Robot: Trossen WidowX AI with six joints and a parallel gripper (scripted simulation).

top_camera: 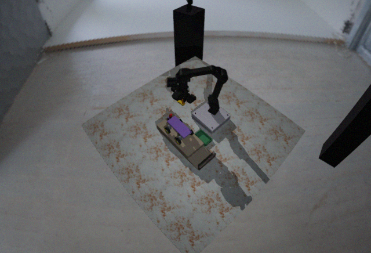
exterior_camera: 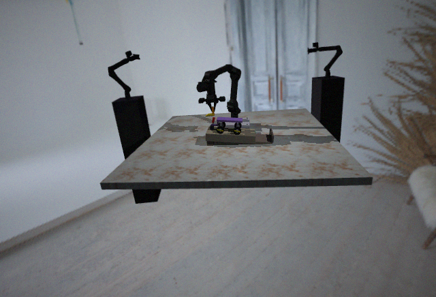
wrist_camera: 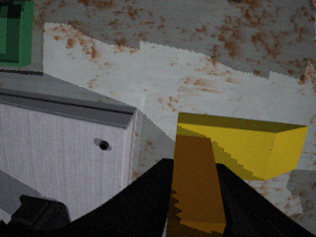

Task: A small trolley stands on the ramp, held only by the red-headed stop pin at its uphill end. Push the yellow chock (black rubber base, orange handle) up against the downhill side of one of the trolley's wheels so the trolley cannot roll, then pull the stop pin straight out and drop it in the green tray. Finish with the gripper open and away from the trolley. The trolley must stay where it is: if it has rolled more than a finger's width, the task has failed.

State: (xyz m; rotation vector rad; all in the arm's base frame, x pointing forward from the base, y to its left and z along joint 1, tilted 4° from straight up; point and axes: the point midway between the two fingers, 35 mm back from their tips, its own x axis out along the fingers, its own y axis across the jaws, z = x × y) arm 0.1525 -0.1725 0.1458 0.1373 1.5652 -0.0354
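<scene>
Now: the red-headed stop pin 13 cm ahead of my gripper tip, 4 cm below it and 1 cm to the right of it. Also, from my gripper tip: ramp 17 cm ahead, 13 cm below, 10 cm to the left; then yellow chock 2 cm to the right, 1 cm below; then purple-topped trolley 17 cm ahead, 10 cm to the left, 6 cm below.
</scene>
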